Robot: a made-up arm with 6 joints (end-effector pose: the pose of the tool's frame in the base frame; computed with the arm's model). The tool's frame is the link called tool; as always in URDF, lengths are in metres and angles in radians. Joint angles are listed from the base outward.
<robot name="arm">
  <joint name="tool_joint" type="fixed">
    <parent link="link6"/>
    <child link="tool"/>
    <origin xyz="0 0 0"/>
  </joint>
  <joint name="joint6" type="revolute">
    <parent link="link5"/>
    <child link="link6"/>
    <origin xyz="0.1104 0 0"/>
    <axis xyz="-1 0 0"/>
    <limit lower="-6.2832" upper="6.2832"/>
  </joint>
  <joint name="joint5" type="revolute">
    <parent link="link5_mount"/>
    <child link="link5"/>
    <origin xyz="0.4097 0 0"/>
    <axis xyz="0 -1 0"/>
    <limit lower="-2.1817" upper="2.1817"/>
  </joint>
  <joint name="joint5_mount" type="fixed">
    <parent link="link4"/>
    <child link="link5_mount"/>
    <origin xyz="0.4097 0 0"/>
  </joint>
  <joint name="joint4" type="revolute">
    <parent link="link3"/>
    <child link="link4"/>
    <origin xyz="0 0 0.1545"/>
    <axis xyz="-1 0 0"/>
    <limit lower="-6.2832" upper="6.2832"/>
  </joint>
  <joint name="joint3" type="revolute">
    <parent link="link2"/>
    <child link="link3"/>
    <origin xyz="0 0 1.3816"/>
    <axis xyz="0 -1 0"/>
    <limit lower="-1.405" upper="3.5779"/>
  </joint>
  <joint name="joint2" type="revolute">
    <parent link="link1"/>
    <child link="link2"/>
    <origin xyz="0.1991 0 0"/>
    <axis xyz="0 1 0"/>
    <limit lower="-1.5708" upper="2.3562"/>
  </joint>
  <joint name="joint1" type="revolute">
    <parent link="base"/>
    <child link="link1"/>
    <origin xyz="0 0 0.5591"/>
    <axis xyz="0 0 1"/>
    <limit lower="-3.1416" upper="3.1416"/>
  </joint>
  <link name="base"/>
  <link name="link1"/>
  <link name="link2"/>
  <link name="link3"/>
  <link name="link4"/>
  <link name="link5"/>
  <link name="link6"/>
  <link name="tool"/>
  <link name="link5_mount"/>
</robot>
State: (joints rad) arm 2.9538 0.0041 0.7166 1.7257 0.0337 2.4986
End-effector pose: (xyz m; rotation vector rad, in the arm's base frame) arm -0.7942 0.1472 2.6650 -0.6493 -2.1204 -1.3960
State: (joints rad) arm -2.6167 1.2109 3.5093 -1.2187 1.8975 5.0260
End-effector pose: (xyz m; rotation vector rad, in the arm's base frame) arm -0.7661 -0.3302 1.5044 -1.1414 -0.8813 2.0318
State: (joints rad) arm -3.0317 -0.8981 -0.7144 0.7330 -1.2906 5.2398
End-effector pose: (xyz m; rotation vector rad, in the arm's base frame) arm 0.0516 0.0771 1.6496 -0.7916 0.3750 2.1287
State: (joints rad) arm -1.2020 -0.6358 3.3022 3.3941 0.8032 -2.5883
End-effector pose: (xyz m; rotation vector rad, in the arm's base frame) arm -0.4484 1.1051 0.9759 1.2877 2.3082 0.8738
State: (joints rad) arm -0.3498 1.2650 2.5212 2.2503 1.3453 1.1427
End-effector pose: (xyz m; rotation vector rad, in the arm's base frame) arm 1.6212 -0.5023 1.8046 2.1890 0.5588 0.3009
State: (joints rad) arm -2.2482 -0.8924 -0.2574 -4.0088 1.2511 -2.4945
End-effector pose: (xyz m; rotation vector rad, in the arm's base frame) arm 0.2129 0.1372 2.0025 0.2616 0.2243 -1.3796
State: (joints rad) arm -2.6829 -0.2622 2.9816 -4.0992 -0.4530 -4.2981
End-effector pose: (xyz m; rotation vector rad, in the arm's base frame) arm 0.9278 0.5022 1.6184 -1.0192 -0.0917 0.9411
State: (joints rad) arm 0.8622 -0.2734 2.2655 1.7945 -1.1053 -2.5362
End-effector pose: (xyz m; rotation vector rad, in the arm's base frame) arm -0.5711 -0.8141 2.2367 -2.3903 1.6329 -0.3861
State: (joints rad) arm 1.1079 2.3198 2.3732 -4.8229 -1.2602 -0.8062
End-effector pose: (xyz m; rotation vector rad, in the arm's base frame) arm 1.0112 1.7923 -0.1934 -0.6716 0.1345 -0.1097
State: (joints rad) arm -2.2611 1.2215 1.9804 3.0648 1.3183 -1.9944
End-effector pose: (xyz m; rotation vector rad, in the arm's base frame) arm -1.3174 -1.6081 1.6495 -0.0524 1.3197 -1.5990
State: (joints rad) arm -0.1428 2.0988 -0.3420 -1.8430 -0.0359 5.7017
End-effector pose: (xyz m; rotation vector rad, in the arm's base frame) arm 0.7748 -0.1075 -0.8554 1.0830 0.9476 -2.6930
